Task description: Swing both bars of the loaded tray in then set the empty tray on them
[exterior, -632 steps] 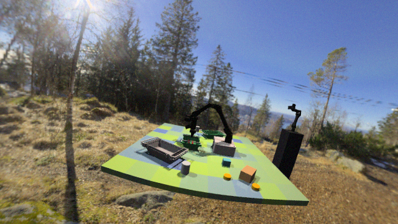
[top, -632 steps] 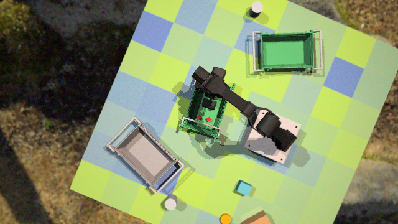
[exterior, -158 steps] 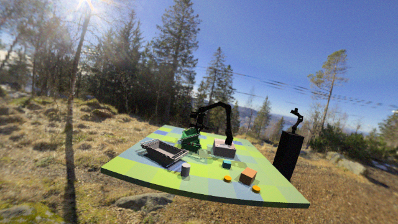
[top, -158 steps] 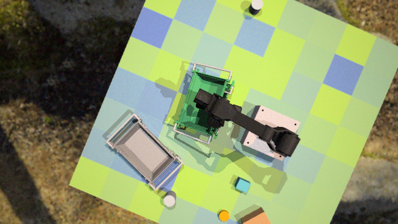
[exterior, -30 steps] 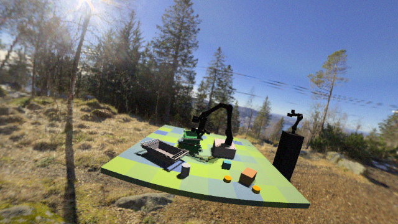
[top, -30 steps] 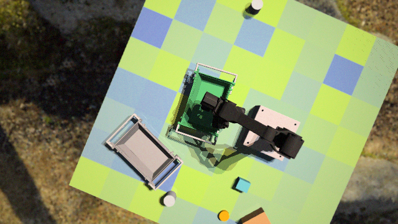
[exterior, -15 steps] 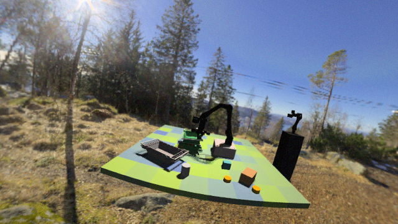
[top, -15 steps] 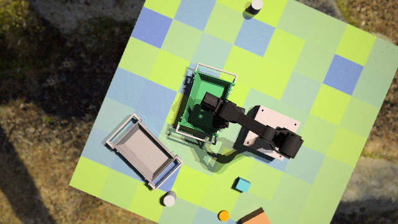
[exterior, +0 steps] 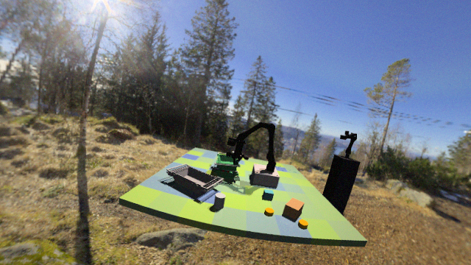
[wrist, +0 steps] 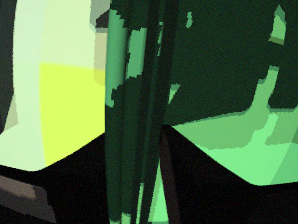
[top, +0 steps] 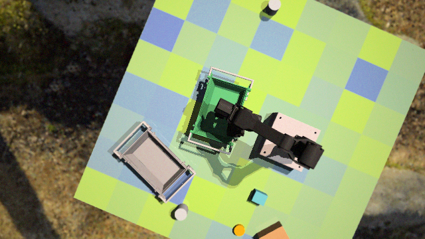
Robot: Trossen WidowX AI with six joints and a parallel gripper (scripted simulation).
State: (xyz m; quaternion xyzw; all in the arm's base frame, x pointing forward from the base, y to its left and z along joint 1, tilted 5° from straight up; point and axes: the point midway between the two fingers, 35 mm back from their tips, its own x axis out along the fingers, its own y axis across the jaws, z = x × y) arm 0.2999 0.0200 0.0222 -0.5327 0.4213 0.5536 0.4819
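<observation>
The green tray is 70 mm ahead of my gripper tip, 10 mm to the left of it and 30 mm above it. The rest, counted from my gripper tip: brown cube (430 mm behind, 410 mm to the left, 60 mm below); then teal cube (280 mm behind, 280 mm to the left, 60 mm below).
</observation>
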